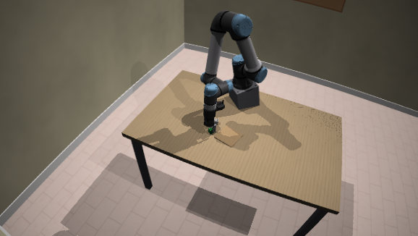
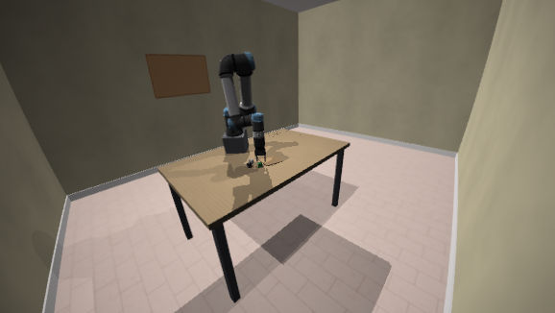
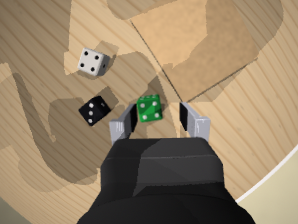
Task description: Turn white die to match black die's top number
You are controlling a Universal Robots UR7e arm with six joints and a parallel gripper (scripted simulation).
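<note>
Now: hand 10 mm past the green die, 10 mm to the left of it and 40 mm above it. Also, from my hand: tan mat (120 mm to the left, 60 mm below); black die (70 mm behind, 50 mm to the right, 40 mm below); white die (110 mm behind, 10 mm to the left, 40 mm below).
</note>
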